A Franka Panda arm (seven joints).
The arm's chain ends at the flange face. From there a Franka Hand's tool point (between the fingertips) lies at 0.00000 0.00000 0.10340 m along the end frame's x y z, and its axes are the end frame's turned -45 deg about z.
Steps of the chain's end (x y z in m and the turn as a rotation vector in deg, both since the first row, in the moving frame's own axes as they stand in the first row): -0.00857 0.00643 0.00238 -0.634 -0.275 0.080; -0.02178 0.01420 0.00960 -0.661 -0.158 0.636; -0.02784 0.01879 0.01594 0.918 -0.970 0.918; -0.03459 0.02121 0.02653 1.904 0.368 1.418
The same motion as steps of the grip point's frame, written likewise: -0.01177 -0.00106 0.00237 -0.254 -0.643 0.080; -0.02649 -0.00472 0.00959 -0.356 -0.579 0.636; -0.03302 -0.00881 0.01591 1.335 -0.037 0.918; -0.03653 -0.01138 0.02647 1.086 1.607 1.418
